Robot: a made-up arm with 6 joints.
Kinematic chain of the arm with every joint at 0, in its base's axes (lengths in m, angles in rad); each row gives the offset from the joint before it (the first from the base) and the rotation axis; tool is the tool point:
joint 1: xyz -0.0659 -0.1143 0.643 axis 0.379 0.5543 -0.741
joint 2: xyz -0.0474 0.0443 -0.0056 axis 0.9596 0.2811 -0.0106
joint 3: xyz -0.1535 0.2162 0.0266 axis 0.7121 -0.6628 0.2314
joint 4: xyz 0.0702 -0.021 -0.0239 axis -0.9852 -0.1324 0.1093
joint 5: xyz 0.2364 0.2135 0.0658 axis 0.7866 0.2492 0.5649
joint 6: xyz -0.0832 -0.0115 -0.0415 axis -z
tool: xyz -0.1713 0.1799 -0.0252
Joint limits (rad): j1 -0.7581..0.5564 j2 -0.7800..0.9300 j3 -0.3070..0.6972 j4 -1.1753..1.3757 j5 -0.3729..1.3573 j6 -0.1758..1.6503
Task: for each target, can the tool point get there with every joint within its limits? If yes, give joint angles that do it. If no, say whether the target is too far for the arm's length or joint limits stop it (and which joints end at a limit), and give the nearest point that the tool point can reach.
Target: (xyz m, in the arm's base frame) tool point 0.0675 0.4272 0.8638
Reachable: yes | joints 0.0113 -0.1185 -0.1774 -0.8725 0.2151 0.9327
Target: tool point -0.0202 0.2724 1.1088
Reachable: yes | joints 0.2161 0.3524 0.2642 0.0388 1.1719 0.9365
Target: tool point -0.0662 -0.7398 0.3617
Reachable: no: joint limits stop it (at a limit: joint 2, joint 3, joint 4, joint 5, joint 6) | nearest point 0.0247 -0.3454 0.3019 | short by 0.409 m
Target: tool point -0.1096 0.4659 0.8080
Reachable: yes | joints -0.5215 0.0991 0.0089 -0.7158 -0.0409 1.4655
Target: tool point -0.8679 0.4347 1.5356
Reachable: no: too far | nearest point -0.4690 0.2172 1.0953 | short by 0.633 m
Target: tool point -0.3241 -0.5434 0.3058
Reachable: no: joint limits stop it (at a limit: joint 2, joint 3, joint 4, joint 5, joint 6) | nearest point -0.1532 -0.2757 0.2631 | short by 0.320 m
